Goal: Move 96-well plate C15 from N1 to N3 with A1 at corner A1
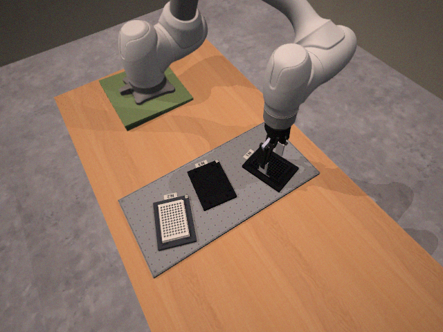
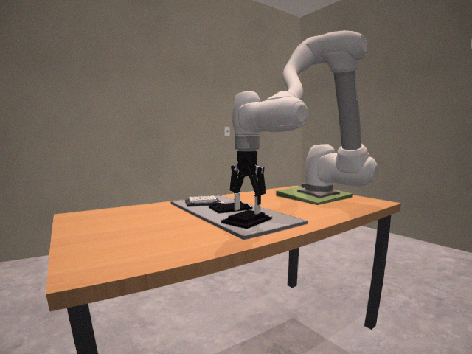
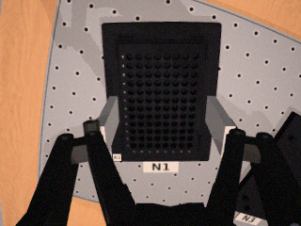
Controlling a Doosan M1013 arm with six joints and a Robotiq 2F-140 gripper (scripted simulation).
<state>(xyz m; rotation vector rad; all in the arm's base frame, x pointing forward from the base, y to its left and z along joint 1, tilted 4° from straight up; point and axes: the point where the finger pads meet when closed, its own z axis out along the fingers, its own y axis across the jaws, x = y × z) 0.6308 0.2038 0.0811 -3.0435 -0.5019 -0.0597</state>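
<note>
The black 96-well plate C15 lies 40 mm below my hand. From my hand the other things lie so: black plate nest N1 (60 mm below); then black landing nest N3 (50 mm behind, 210 mm to the right, 60 mm below); then N1 label (90 mm behind, 30 mm to the right, 60 mm below).
</note>
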